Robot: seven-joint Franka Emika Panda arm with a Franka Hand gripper.
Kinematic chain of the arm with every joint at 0, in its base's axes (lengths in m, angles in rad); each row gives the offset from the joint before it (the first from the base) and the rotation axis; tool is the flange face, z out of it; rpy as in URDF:
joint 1: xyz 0 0 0.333 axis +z
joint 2: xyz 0 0 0 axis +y
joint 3: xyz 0 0 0.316 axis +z
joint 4: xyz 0.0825 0 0 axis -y
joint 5: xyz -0.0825 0 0.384 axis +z
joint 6: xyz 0 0 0 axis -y
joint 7: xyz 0.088 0 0 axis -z
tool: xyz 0 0 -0.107 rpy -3.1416 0 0
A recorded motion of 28 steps. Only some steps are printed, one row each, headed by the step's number.
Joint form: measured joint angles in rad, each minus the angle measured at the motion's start. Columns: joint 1, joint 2, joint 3, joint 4, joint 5, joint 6, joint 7.
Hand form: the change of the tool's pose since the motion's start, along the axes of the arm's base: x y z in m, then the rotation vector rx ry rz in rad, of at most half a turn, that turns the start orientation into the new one. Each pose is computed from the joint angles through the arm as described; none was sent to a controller.
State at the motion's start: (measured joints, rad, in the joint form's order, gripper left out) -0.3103 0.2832 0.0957 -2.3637 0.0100 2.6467 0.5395
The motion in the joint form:
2: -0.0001 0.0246 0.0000 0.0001 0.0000 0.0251 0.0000
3: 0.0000 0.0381 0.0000 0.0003 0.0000 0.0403 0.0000
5: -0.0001 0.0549 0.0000 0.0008 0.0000 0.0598 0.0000
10: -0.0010 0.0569 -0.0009 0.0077 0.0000 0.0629 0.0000
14: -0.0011 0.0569 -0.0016 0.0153 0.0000 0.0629 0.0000
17: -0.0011 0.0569 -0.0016 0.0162 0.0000 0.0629 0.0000
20: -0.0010 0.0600 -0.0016 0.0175 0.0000 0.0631 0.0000
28: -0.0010 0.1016 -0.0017 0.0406 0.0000 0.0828 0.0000
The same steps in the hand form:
2: -0.0004 0.0002 -0.0102 0.0018 -0.0011 -0.0009
3: -0.0005 0.0004 -0.0157 0.0025 -0.0032 -0.0013
5: -0.0006 0.0005 -0.0223 0.0031 -0.0067 -0.0021
10: 0.0020 -0.0011 -0.0208 0.0012 -0.0145 -0.0042
14: 0.0050 -0.0023 -0.0183 -0.0007 -0.0218 -0.0052
17: 0.0053 -0.0024 -0.0180 -0.0009 -0.0227 -0.0052
20: 0.0055 -0.0023 -0.0192 -0.0003 -0.0212 -0.0052
28: 0.0108 -0.0034 -0.0313 0.0028 -0.0233 -0.0068

